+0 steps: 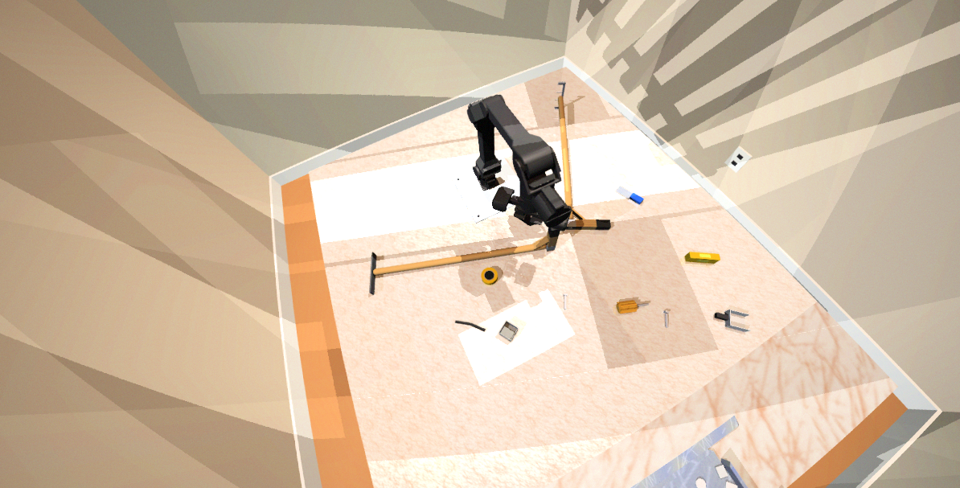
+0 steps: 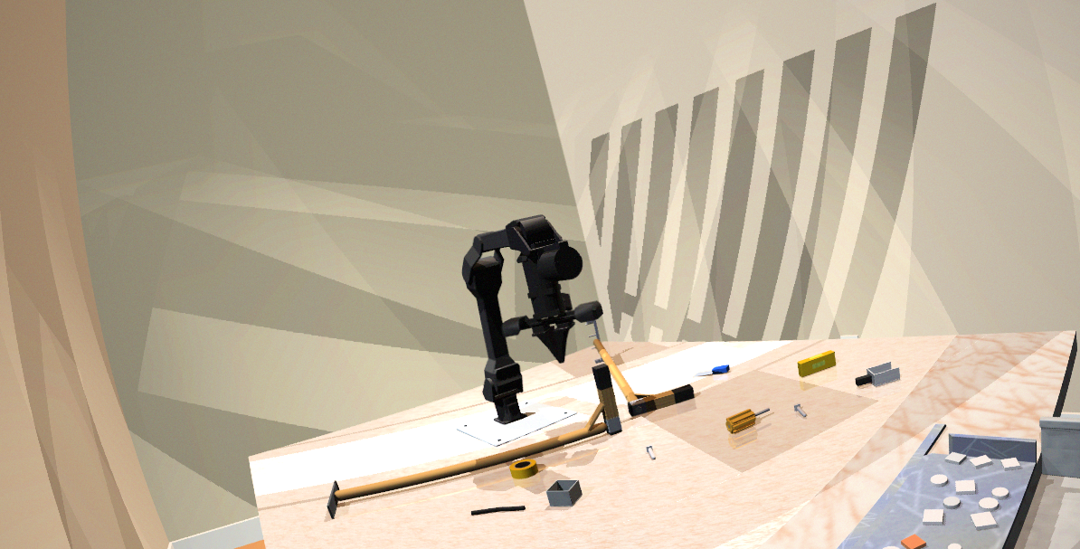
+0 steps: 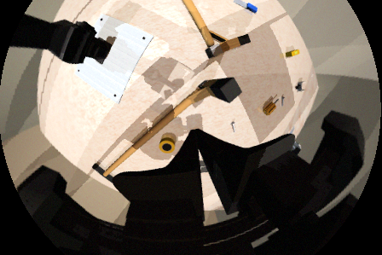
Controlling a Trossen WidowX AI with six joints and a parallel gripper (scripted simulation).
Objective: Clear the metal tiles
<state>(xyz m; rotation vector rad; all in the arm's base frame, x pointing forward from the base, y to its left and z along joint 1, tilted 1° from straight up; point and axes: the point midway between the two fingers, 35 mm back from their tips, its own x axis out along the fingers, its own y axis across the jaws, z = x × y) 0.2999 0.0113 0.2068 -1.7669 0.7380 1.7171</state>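
My gripper tip is now 200 mm to the left of the long scraper, 110 mm above it and 50 mm past it. Round my gripper tip: grey box: 200 mm ahead, 170 mm below, 160 mm to the right; then yellow tape roll: 160 mm below, 150 mm to the right, 30 mm ahead; then black strip: 250 mm to the right, 170 mm below, 140 mm ahead.
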